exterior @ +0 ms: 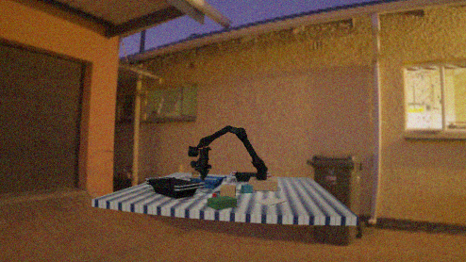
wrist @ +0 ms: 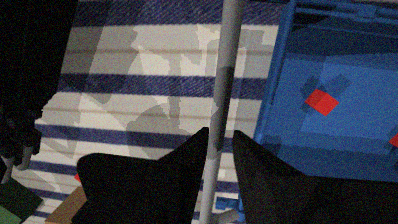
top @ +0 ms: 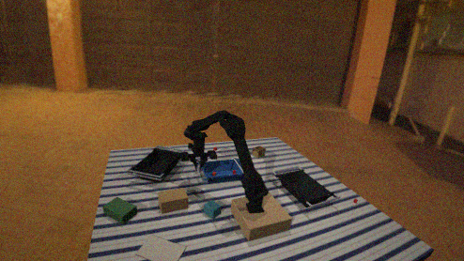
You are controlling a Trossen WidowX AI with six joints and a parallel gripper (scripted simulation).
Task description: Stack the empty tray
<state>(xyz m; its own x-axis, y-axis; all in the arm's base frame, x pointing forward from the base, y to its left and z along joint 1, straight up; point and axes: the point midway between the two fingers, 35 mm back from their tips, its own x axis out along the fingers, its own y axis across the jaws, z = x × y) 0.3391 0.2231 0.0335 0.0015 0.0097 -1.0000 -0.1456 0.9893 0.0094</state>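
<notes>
Right now the dark tray is 54 cm to the right of my gripper tip, 18 cm behind it and 2 cm below it. From my gripper tip the other things lie so: teal cube: 28 cm behind, 5 cm to the right, 4 cm below; then red block: 38 cm ahead, 14 cm to the right, 5 cm below; then tan block: 22 cm behind, 12 cm to the left, 3 cm below.
</notes>
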